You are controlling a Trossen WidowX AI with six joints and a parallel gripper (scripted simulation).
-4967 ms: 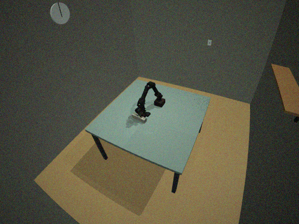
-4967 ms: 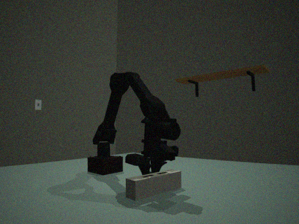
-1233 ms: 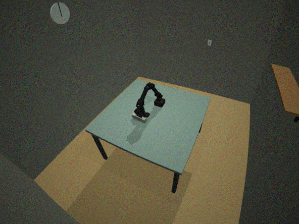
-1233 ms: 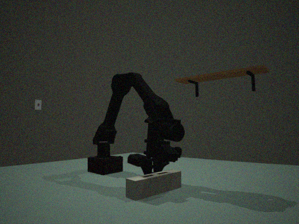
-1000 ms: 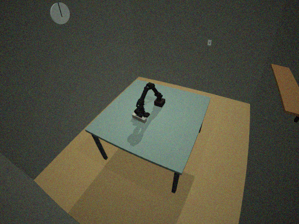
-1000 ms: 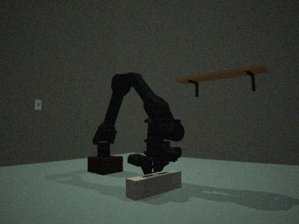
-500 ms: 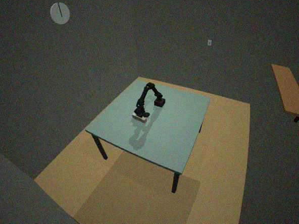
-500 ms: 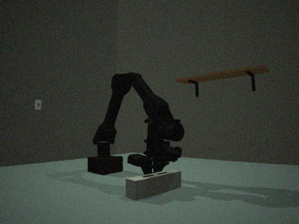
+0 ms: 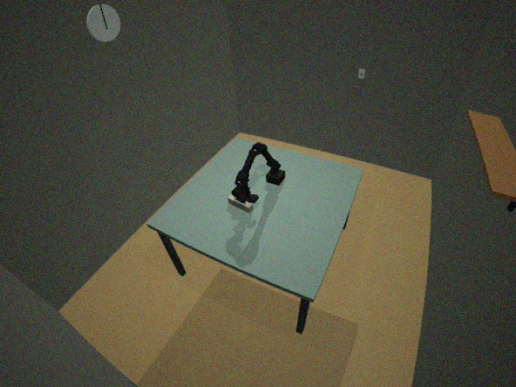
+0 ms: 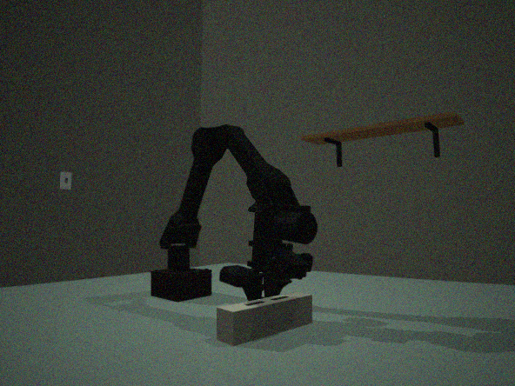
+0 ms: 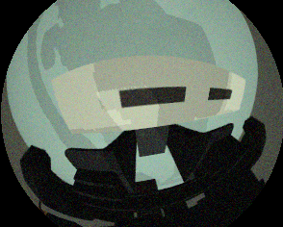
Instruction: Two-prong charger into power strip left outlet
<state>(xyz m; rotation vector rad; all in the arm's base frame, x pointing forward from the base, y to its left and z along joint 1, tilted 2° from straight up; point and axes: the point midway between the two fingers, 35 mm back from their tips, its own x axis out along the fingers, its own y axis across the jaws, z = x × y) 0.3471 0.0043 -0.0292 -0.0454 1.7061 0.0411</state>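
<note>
The black two-prong charger lies 20 mm ahead of my gripper tip and 10 mm above it.
</note>
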